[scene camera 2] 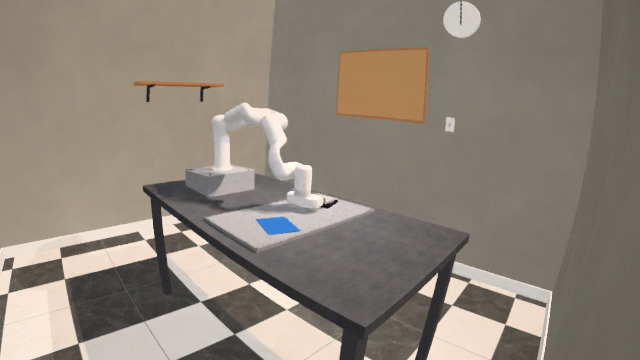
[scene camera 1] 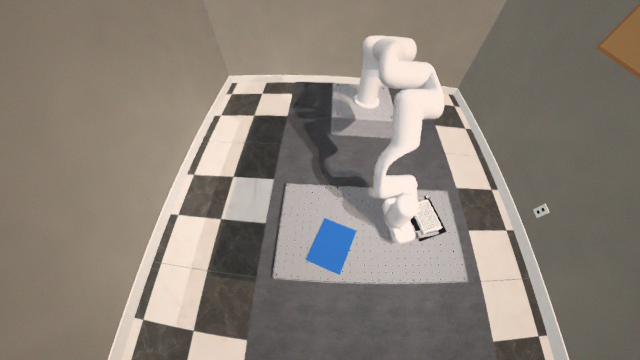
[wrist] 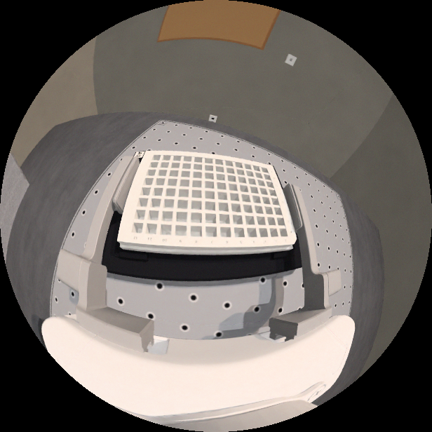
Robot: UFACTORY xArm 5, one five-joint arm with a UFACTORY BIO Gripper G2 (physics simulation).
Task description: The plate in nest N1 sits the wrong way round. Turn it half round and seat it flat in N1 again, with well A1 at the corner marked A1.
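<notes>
The white well plate [scene camera 1: 427,217] [scene camera 2: 327,199] [wrist: 207,200] lies over the black nest [scene camera 1: 443,231] [wrist: 200,270]. The nest's near part shows in front of the plate in the wrist view. Small numbers run along the plate's near edge, from 12 at the left to low ones at the right, upside down. The corner tag [wrist: 140,154], which seems to read A1, is at the far left. My gripper [wrist: 206,201] is shut on the plate, one finger pad against each short side. I cannot tell if the plate's underside touches the nest floor.
A blue flat rectangle [scene camera 1: 331,246] [scene camera 2: 277,225] lies on the grey perforated board [scene camera 1: 400,265] [scene camera 2: 235,222], well to the side of the nest. The board lies on the dark table [scene camera 1: 370,320] [scene camera 2: 360,270]. The arm's grey base block [scene camera 1: 360,127] [scene camera 2: 220,182] stands at the back.
</notes>
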